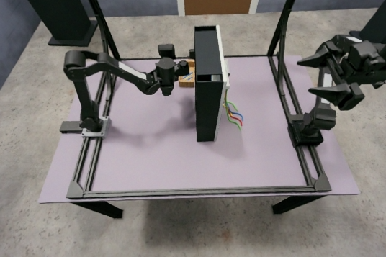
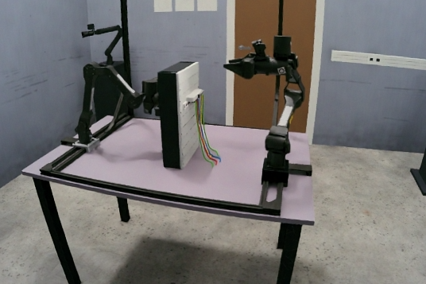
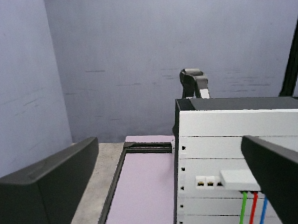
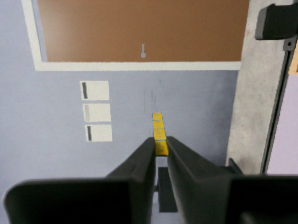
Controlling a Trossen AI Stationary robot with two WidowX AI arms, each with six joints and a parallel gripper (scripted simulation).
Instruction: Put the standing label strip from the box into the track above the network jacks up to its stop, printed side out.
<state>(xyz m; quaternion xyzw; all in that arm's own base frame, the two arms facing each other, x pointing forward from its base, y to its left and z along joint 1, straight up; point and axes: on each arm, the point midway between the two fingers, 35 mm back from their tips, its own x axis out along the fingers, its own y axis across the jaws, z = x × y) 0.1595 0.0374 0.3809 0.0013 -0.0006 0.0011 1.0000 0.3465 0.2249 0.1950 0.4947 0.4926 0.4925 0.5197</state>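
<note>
Now: right hand 5 cm past the yellow label strip. Also, from my right hand: white jack panel 20 cm to the left, 16 cm ahead, 3 cm below.
</note>
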